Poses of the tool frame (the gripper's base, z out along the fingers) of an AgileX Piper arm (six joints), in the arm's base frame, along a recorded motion.
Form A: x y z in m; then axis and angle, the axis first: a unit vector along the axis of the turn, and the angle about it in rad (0 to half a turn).
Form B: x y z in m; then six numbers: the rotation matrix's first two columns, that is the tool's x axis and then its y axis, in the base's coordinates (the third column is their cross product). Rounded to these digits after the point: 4 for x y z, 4 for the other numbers.
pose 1, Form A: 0.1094 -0.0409 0.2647 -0.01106 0.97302 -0.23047 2.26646
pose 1, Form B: 0.1094 -0.0409 0.2647 -0.6407 -0.1946 -0.7427 0.1593 0.9126 -0.3765
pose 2, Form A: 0.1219 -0.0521 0.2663 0.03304 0.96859 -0.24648 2.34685
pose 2, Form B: 0.1219 -0.0521 0.2663 -0.6986 -0.1215 -0.7051 0.2303 0.8948 -0.3824
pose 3, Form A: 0.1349 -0.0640 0.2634 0.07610 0.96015 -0.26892 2.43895
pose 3, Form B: 0.1349 -0.0640 0.2634 -0.7529 -0.0450 -0.6566 0.3026 0.8623 -0.4061
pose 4, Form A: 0.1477 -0.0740 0.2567 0.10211 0.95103 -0.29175 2.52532
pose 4, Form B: 0.1477 -0.0740 0.2567 -0.7971 0.0077 -0.6038 0.3450 0.8265 -0.4449
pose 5, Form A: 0.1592 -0.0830 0.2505 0.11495 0.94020 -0.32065 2.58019
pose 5, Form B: 0.1592 -0.0830 0.2505 -0.8221 0.0289 -0.5686 0.3703 0.7858 -0.4955
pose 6, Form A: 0.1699 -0.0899 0.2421 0.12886 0.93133 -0.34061 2.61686
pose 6, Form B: 0.1699 -0.0899 0.2421 -0.8345 0.0532 -0.5485 0.3945 0.7526 -0.5272
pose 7, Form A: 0.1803 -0.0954 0.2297 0.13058 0.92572 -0.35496 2.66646
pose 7, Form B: 0.1803 -0.0954 0.2297 -0.8570 0.0660 -0.5110 0.3907 0.7298 -0.5611
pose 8, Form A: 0.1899 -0.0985 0.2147 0.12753 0.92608 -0.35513 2.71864
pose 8, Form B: 0.1899 -0.0985 0.2147 -0.8808 0.0800 -0.4667 0.3716 0.7278 -0.5764
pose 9, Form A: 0.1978 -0.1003 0.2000 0.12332 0.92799 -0.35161 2.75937
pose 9, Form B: 0.1978 -0.1003 0.2000 -0.8985 0.0895 -0.4297 0.3518 0.7323 -0.5830
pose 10, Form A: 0.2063 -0.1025 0.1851 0.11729 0.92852 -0.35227 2.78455
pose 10, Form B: 0.2063 -0.1025 0.1851 -0.9103 0.0878 -0.4046 0.3341 0.7330 -0.5926
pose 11, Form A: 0.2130 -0.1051 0.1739 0.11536 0.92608 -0.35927 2.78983
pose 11, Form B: 0.2130 -0.1051 0.1739 -0.9130 0.0833 -0.3994 0.3309 0.7240 -0.6053
